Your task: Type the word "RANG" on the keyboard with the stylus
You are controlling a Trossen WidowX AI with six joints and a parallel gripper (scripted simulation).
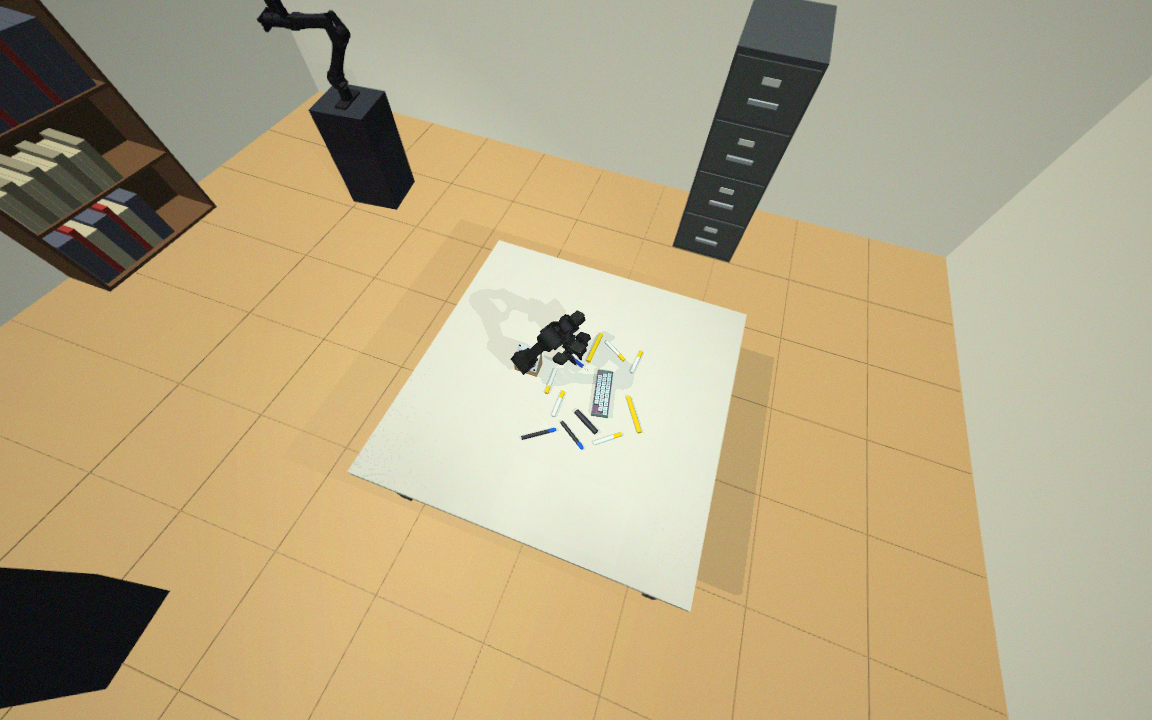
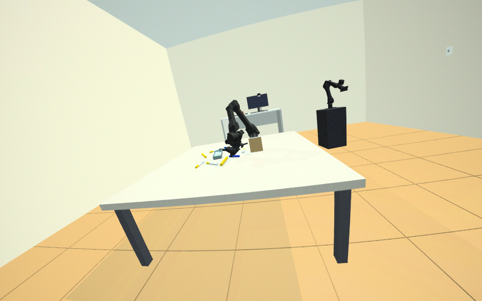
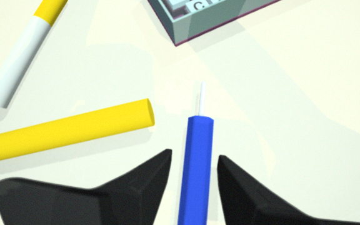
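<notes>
My gripper tip is 90 mm to the right of the yellow marker and 60 mm short of it. The rest, counted from my gripper tip: grey stylus tip 40 mm ahead, 20 mm to the right; blue stylus 10 mm to the right, 10 mm ahead.
</notes>
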